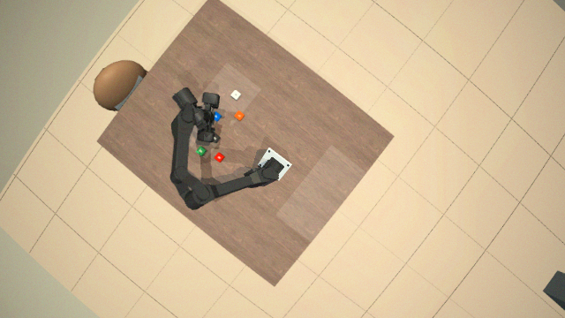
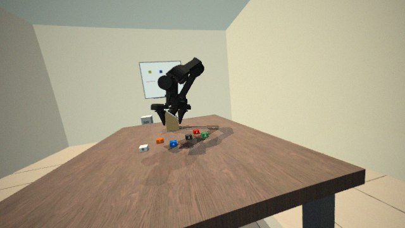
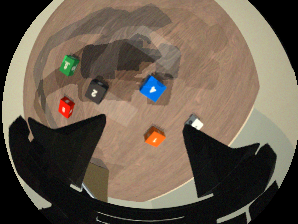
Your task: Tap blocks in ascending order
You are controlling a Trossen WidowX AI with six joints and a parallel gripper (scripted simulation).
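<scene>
The white block lies 2 cm ahead of my gripper tip, 14 cm to the right of it and 8 cm below it. The rest, counted from my gripper tip: blue block: 3 cm ahead, 1 cm to the right, 8 cm below; then black block: 3 cm behind, 7 cm to the left, 8 cm below; then orange block: 5 cm behind, 8 cm to the right, 8 cm below.
</scene>
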